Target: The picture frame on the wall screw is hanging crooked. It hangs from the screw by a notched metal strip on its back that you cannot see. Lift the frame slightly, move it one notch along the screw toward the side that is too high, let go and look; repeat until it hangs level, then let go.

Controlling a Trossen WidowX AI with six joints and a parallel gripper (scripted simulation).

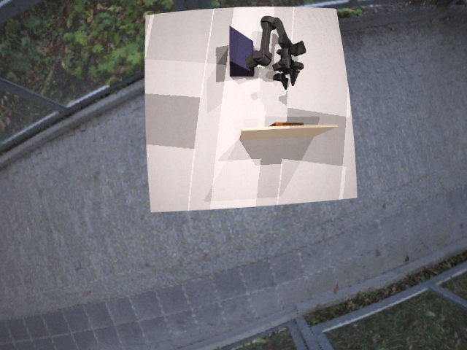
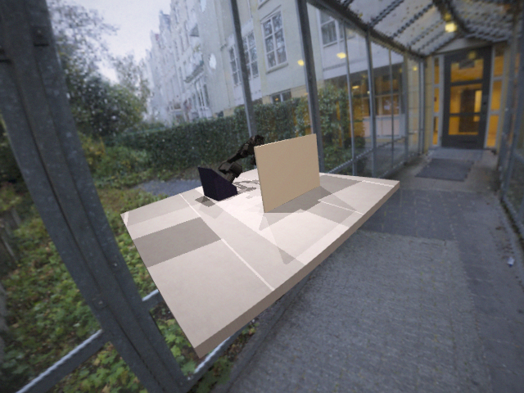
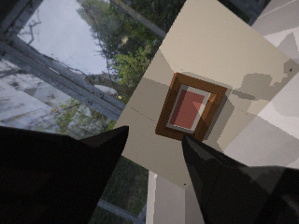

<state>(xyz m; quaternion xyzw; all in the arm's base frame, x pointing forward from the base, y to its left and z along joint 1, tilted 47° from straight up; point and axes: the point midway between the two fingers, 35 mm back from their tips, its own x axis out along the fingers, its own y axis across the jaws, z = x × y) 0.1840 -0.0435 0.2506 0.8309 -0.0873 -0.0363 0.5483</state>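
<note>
Right now the picture frame is 190 mm ahead of my gripper tip, 90 mm below it and 40 mm to the right of it. From my gripper tip the other things lie so: beige wall panel (200 mm ahead, 100 mm below, 40 mm to the right).
</note>
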